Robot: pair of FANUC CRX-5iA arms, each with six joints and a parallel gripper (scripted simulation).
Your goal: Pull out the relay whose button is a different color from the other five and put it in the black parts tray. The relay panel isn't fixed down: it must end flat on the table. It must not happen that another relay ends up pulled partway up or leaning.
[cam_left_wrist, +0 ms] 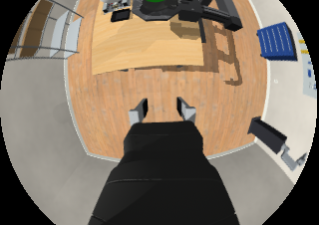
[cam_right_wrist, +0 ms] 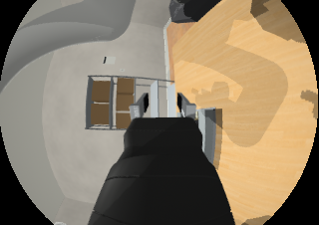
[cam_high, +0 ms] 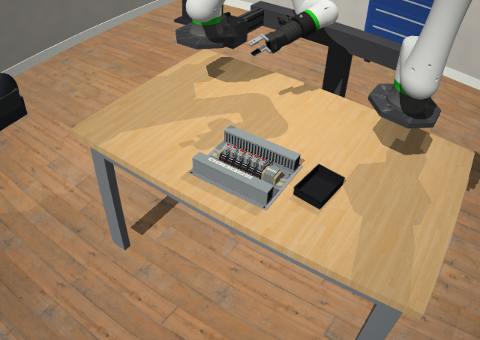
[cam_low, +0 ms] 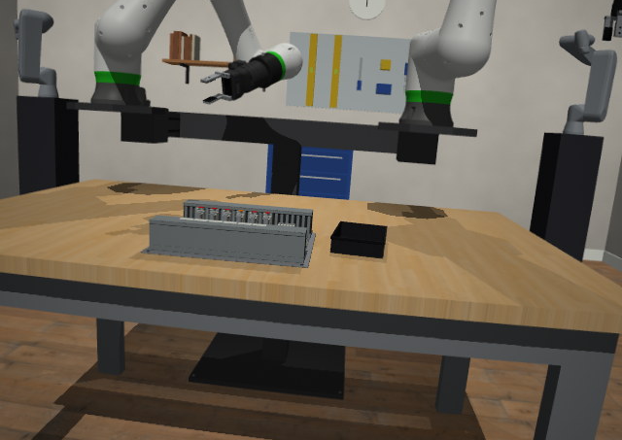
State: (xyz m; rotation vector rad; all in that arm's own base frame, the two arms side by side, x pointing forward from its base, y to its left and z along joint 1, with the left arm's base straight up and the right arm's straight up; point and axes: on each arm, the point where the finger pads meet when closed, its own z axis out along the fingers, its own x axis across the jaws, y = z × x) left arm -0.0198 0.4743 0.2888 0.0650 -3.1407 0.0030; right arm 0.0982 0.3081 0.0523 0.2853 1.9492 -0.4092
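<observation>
My right hand is 27 cm short of the grey relay panel, 16 cm to the right of it and 30 cm above it. Also, from my right hand: black parts tray 21 cm ahead, 42 cm to the left, 31 cm below.
</observation>
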